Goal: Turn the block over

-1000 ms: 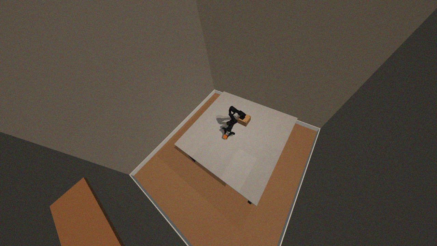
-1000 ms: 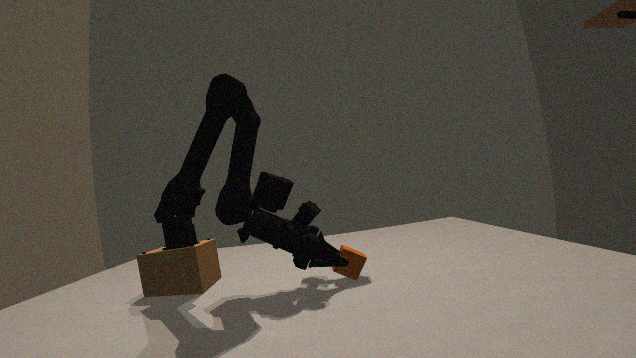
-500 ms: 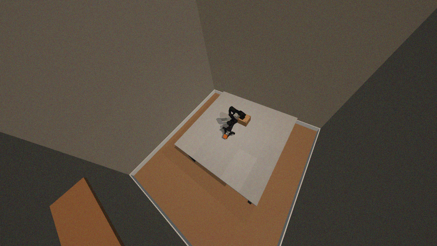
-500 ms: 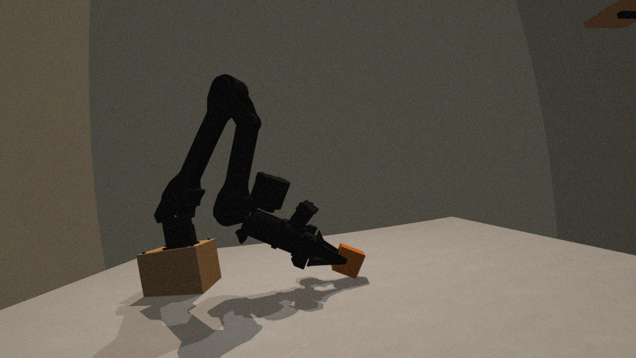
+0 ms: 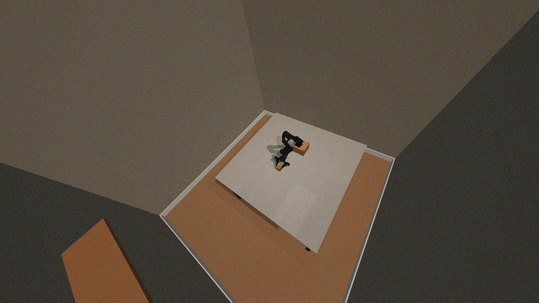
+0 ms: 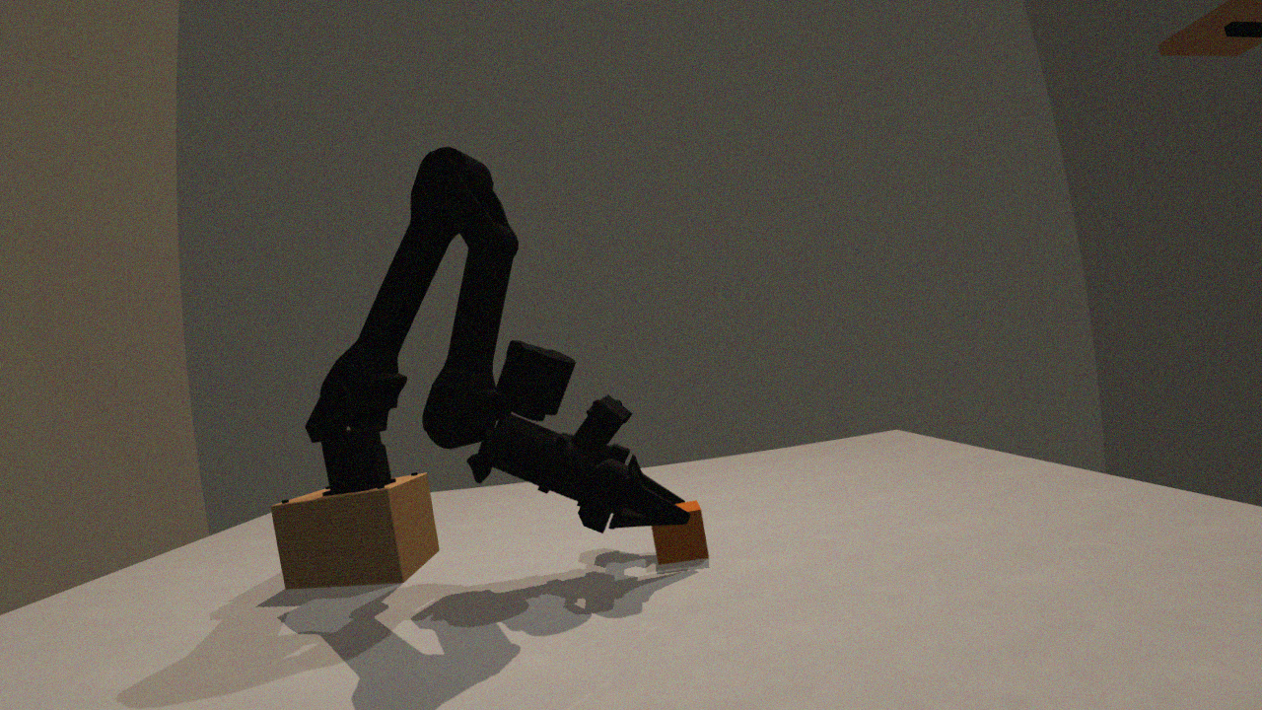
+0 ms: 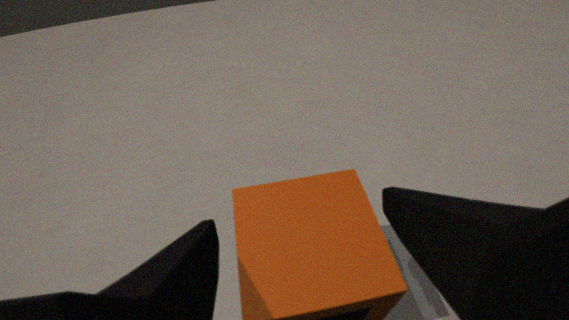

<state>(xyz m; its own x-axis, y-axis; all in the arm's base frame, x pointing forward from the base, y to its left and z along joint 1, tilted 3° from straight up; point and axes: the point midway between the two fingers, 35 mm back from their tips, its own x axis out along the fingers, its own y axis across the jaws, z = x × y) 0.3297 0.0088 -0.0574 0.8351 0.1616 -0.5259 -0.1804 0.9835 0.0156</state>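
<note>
The block is 20 mm behind my gripper tip and 10 mm below it.
</note>
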